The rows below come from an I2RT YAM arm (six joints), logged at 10 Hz.
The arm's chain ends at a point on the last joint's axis. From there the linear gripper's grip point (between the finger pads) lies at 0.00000 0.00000 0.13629 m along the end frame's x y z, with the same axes.
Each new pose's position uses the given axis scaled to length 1; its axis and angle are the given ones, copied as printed.
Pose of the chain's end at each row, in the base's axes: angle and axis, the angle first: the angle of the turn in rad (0 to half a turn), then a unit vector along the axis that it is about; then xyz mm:
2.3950 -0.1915 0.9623 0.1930 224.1 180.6 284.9
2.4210 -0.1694 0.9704 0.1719 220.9 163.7 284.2
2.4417 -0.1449 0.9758 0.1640 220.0 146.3 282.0
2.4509 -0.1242 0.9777 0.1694 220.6 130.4 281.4
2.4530 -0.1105 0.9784 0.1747 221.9 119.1 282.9
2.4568 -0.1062 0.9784 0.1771 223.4 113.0 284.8
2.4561 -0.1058 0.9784 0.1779 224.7 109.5 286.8
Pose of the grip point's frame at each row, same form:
2.3950 -0.1915 0.9623 0.1930 304.4 242.2 193.7
2.4210 -0.1694 0.9704 0.1719 301.2 218.8 188.8
2.4417 -0.1449 0.9758 0.1640 299.9 197.5 184.2
2.4509 -0.1242 0.9777 0.1694 300.4 181.2 183.3
2.4530 -0.1105 0.9784 0.1747 302.0 170.0 185.0
2.4568 -0.1062 0.9784 0.1771 303.2 164.1 186.8
2.4561 -0.1058 0.9784 0.1779 304.6 160.7 188.9

